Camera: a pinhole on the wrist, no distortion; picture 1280 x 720 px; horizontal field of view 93.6 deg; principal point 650.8 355.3 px. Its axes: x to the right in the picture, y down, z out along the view. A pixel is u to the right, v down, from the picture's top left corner.
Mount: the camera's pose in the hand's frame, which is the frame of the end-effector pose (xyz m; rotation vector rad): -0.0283 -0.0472 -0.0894 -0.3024 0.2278 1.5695
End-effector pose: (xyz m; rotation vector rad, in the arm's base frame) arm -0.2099 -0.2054 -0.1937 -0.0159 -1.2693 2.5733
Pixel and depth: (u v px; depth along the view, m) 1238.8 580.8 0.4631
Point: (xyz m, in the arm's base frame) -0.1400 -0.7152 -0.5149
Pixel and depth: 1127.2 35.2 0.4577
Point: -0.5298 -0.6012 -0.3823
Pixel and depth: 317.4 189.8 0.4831
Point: -0.3164 -0.4634 0.2062
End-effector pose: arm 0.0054 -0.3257 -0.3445 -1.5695 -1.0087 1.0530
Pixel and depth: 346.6 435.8 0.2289
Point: -0.1794 -0.3325 -0.2816
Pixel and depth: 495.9 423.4 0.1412
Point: -0.0657 -0.3525 -0.3114
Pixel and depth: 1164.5 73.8 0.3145
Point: -0.0469 -0.2600 -0.6868
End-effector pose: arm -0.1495 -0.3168 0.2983 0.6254 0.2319 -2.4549
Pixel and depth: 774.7 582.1 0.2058
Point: -0.0650 -0.3324 0.4295
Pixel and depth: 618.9 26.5 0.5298
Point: -0.4202 -0.6517 0.5596
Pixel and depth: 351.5 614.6 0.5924
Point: -0.2186 -0.2168 0.9375
